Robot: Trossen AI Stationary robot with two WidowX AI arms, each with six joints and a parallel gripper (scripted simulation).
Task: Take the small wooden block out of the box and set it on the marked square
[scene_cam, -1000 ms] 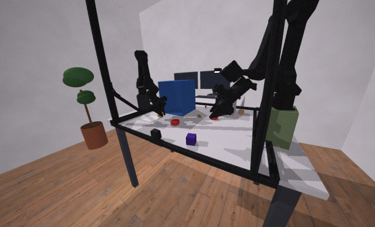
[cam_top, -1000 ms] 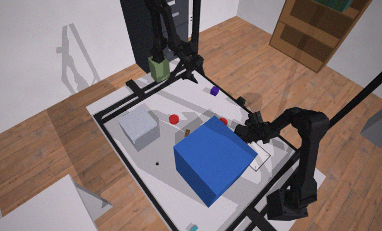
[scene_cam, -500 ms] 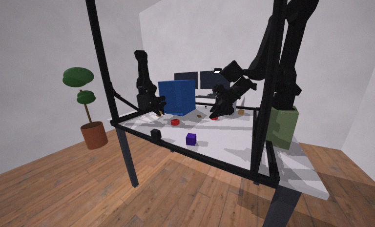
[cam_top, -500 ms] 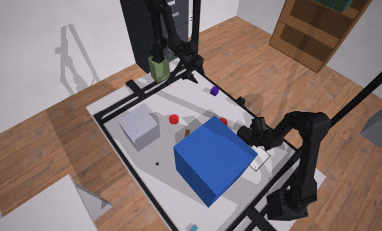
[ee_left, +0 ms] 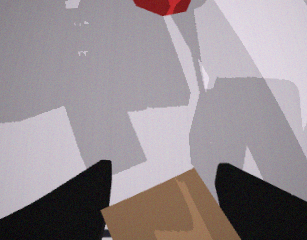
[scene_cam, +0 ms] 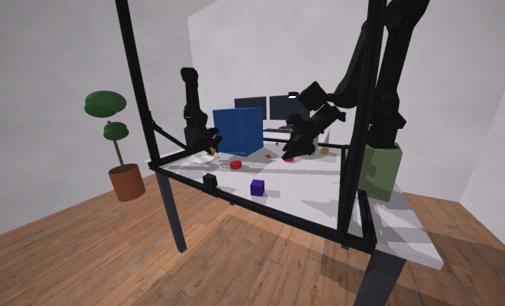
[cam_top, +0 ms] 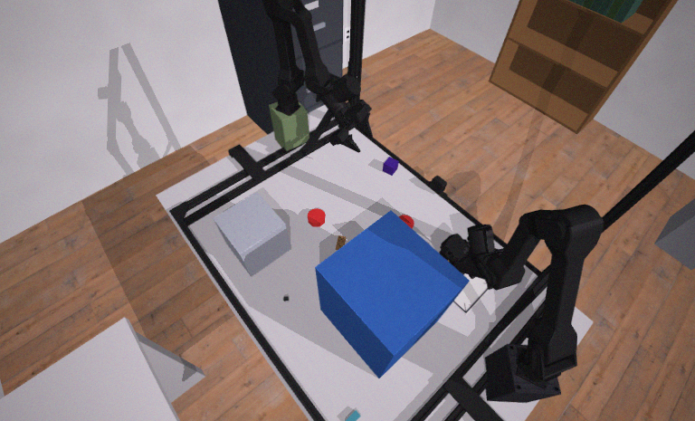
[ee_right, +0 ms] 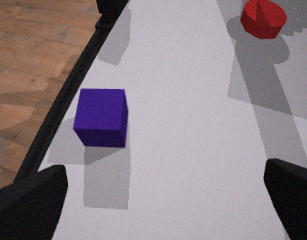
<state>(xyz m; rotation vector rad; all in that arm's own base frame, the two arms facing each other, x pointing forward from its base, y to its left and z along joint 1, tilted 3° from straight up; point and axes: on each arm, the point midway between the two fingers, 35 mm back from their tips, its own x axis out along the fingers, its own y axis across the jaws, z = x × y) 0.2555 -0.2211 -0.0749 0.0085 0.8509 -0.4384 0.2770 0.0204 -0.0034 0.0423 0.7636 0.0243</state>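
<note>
Now: the marked square 70 mm to the left of my left hand, 70 mm below it and 20 mm behind it. The rest, counted from my left hand: box roof: 240 mm ahead, 200 mm above; then purple cube: 390 mm to the right, 120 mm behind, 50 mm below.
</note>
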